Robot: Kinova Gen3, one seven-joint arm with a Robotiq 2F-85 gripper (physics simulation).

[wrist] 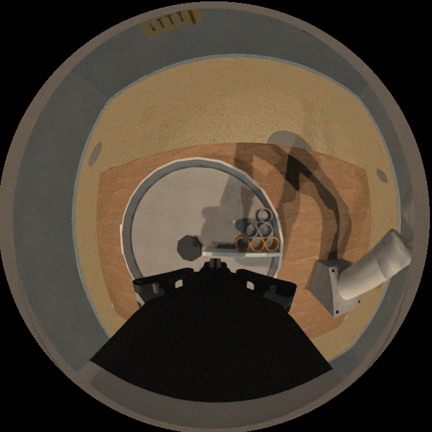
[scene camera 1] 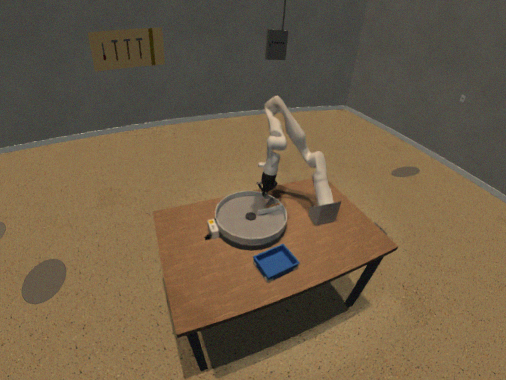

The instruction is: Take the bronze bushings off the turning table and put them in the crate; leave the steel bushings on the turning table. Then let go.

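Frame: origin at the arm's base, x left, y up, z ahead, level; millimetres.
Where they show: gripper, fingertip midpoint: (scene camera 1: 264,196); arm's base, origin of the base link: (scene camera 1: 324,204).
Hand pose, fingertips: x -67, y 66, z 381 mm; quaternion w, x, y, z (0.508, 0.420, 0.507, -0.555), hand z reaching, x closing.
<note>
Things, the pixels of their top centre, and the offset from my fingertips. "*": a spot on its surface instead. Level surfaces: height alone.
- turning table, middle of its top: (scene camera 1: 250,215) dx +22, dy -116, dz +79 mm
- blue crate, middle of its top: (scene camera 1: 276,259) dx +357, dy -127, dz +33 mm
- white box with a yellow mark, surface spot: (scene camera 1: 213,228) * dx +81, dy -118, dz +310 mm
- dark hub, middle of its top: (scene camera 1: 250,215) dx +22, dy -116, dz +79 mm
- wooden table, its level: dy -177 mm
The turning table (scene camera 1: 235,225) (wrist: 165,200) is a round grey tray with a raised rim. In the wrist view three bronze bushings (wrist: 242,243) (wrist: 257,244) (wrist: 271,243) stand in a row along the light divider bar (wrist: 245,254), near the rim. Three steel bushings (wrist: 250,230) (wrist: 265,230) (wrist: 264,215) stand beside them, on the side away from the bar. My gripper (scene camera 1: 264,193) (wrist: 214,264) is shut and empty, above the turning table near its far rim in the scene view. The blue crate (scene camera 1: 276,262) is empty on the table, in front of the turning table.
A white box with a yellow mark (scene camera 1: 213,228) stands close by the turning table's left rim. The dark hub (scene camera 1: 251,216) (wrist: 189,248) is at the turning table's centre. The arm's grey base (scene camera 1: 324,213) (wrist: 330,287) stands on the wooden table (scene camera 1: 210,290) to the right.
</note>
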